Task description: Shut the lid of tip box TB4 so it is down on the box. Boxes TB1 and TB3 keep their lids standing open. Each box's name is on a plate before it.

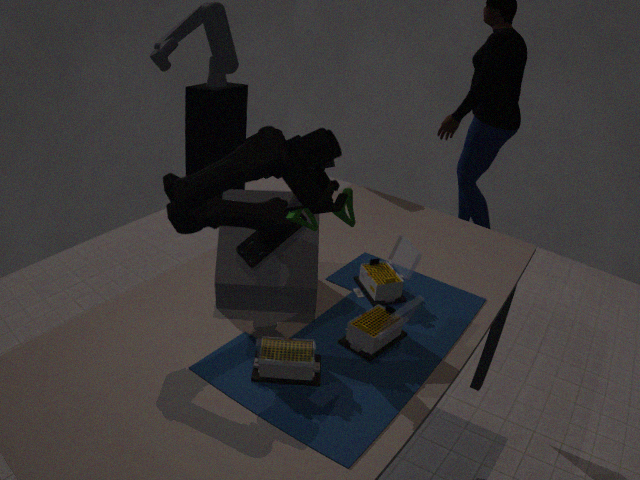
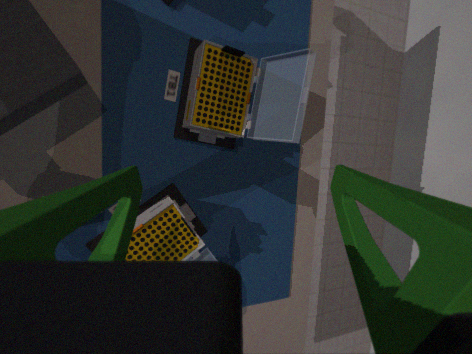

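Where they show: gripper, fingertip midpoint: (image 1: 334, 227) (image 2: 236, 176); arm's base at its link origin: (image 1: 271, 235).
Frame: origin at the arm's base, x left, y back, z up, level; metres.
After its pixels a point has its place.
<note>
Box TB1 (image 1: 373, 335) {x -0.061, y -0.363, z -0.121 m} (image 2: 222, 90) {x -0.006, y -0.338, z -0.121 m} is the middle box; its clear lid (image 1: 408, 308) {x -0.024, y -0.424, z -0.036 m} (image 2: 280, 97) {x -0.015, y -0.412, z -0.079 m} stands open, and its name plate (image 2: 172, 85) {x 0.005, y -0.275, z -0.176 m} lies before it. The far box (image 1: 385, 291) {x 0.163, y -0.278, z -0.142 m} (image 2: 165, 235) also has its lid (image 1: 404, 255) {x 0.274, y -0.273, z -0.076 m} open; its name plate (image 1: 358, 292) {x 0.156, y -0.197, z -0.176 m} is unreadable. The near-left box (image 1: 285, 367) {x -0.287, y -0.275, z -0.113 m} has a clear lid (image 1: 286, 345) {x -0.304, y -0.288, z -0.035 m} that appears down over its yellow rack; its name cannot be read, so which box is TB4 is not shown directly. My gripper (image 1: 334, 227) {x -0.099, y -0.252, z 0.141 m} (image 2: 236, 176) {x -0.099, y -0.252, z 0.141 m} is open and empty, high above the boxes, touching none.
The boxes stand on a blue mat (image 1: 351, 439) {x -0.332, y -0.478, z -0.178 m} (image 2: 270, 280) {x -0.354, y -0.468, z -0.178 m} near the table's right edge. A grey block (image 1: 266, 297) {x -0.082, y -0.052, z -0.135 m} stands under the arm. Beyond the table are a second arm's black pedestal (image 1: 216, 124) and a person (image 1: 498, 77).
</note>
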